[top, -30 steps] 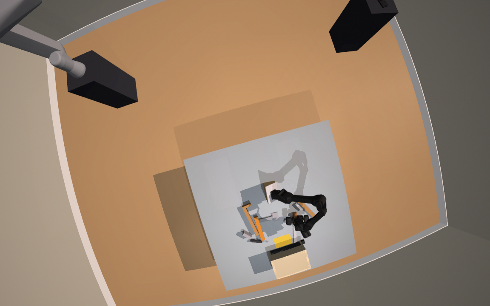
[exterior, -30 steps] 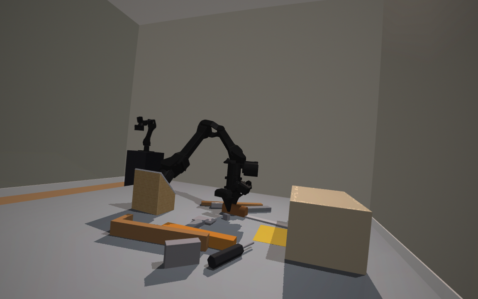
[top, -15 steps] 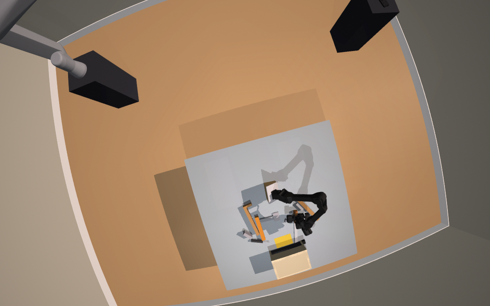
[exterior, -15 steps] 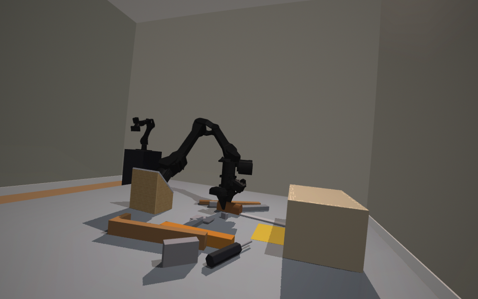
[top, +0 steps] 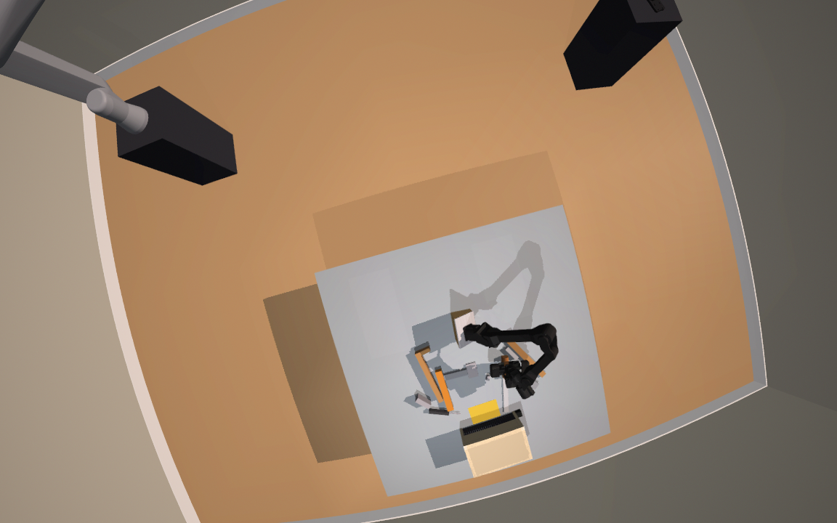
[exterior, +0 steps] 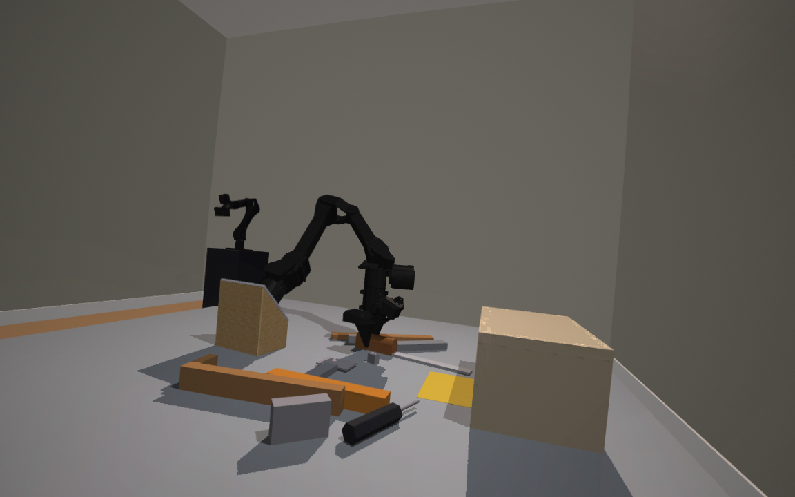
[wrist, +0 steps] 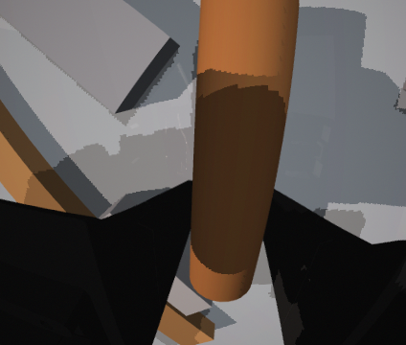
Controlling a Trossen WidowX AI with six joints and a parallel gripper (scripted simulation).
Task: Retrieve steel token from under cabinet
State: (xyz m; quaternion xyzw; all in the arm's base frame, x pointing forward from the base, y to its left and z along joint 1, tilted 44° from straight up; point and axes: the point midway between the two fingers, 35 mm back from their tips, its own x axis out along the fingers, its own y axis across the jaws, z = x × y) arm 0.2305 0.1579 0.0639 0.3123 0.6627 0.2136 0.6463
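My gripper tip is 10 cm to the left of the grey cube and 5 cm short of it. Round my gripper tip: grey bar: 11 cm ahead, 9 cm to the left; orange stick: 11 cm to the left, 1 cm behind; grey t-shaped piece: 21 cm to the right.
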